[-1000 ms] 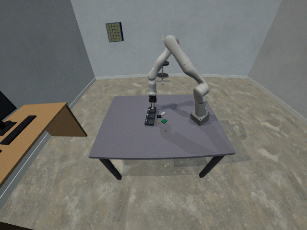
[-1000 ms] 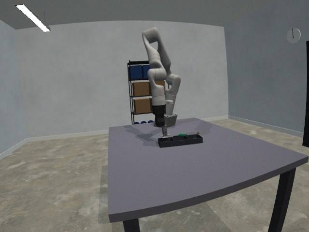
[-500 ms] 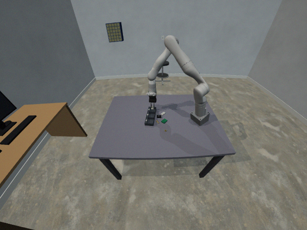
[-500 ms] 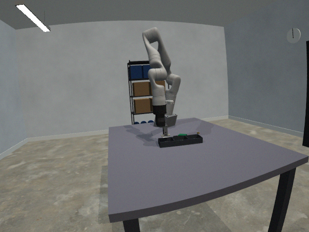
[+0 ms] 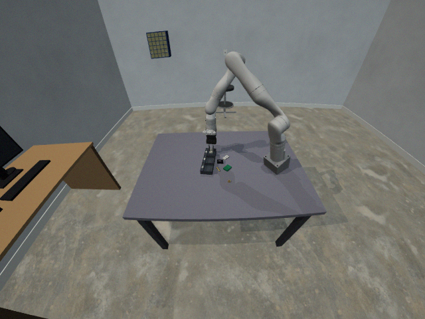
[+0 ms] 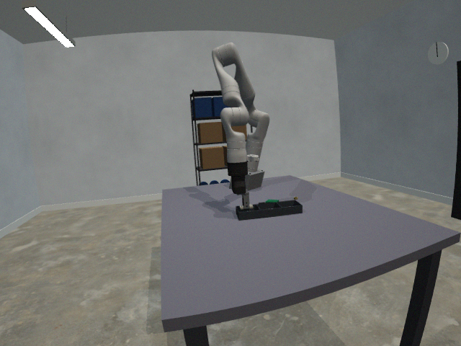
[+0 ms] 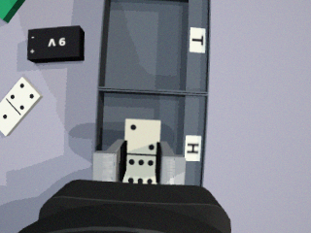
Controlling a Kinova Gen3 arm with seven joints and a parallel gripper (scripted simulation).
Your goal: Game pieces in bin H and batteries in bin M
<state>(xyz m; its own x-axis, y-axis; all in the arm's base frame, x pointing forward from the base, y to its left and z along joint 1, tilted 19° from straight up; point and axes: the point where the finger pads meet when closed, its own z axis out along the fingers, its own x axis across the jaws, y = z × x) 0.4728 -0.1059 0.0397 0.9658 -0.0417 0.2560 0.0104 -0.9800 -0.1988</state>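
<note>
The white domino is 12 cm behind my hand, 3 cm to the left of it and 5 cm below it. Also, from my hand: dark divided bin 9 cm to the left, 4 cm below; then cream domino 1 cm below; then black 9-volt battery 9 cm behind, 8 cm to the left, 4 cm below.
</note>
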